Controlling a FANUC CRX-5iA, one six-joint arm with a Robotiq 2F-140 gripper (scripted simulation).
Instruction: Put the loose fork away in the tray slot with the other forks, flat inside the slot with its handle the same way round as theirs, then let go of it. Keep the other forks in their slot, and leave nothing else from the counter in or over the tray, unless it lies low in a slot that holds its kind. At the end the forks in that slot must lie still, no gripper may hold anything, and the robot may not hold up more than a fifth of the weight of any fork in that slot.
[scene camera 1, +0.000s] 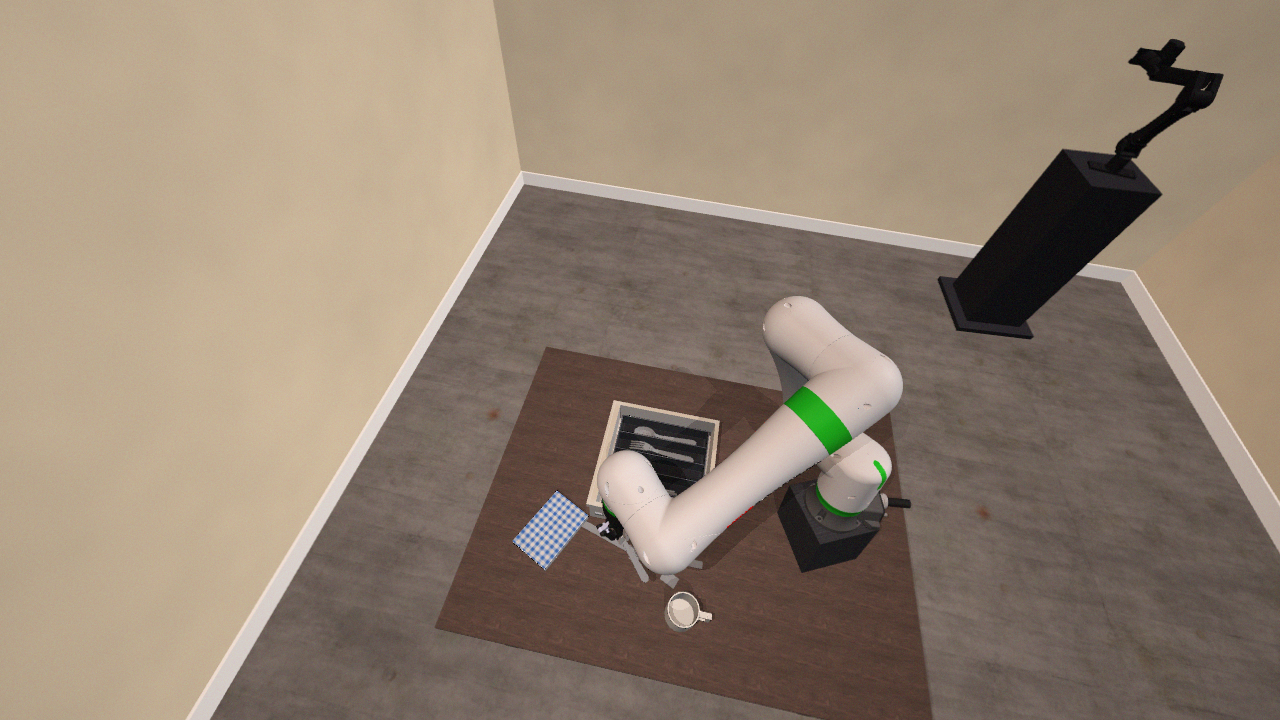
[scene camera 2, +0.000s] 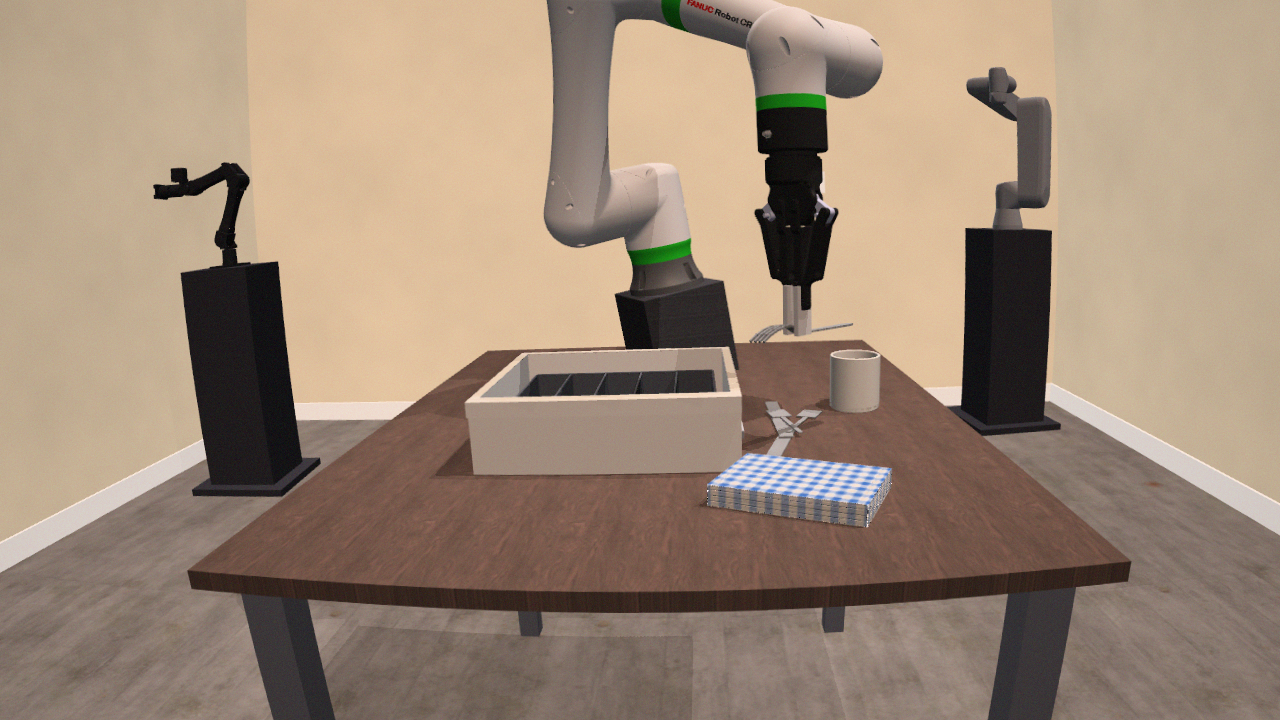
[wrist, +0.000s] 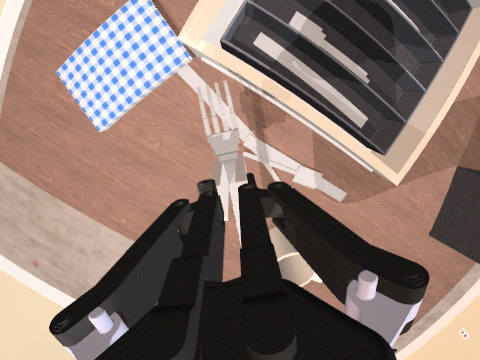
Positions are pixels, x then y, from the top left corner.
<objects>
grey mug: scene camera 1; scene camera 2; wrist 293, 267
same spot on grey mug: (scene camera 2: 854, 374) = (scene camera 1: 668, 601)
</objects>
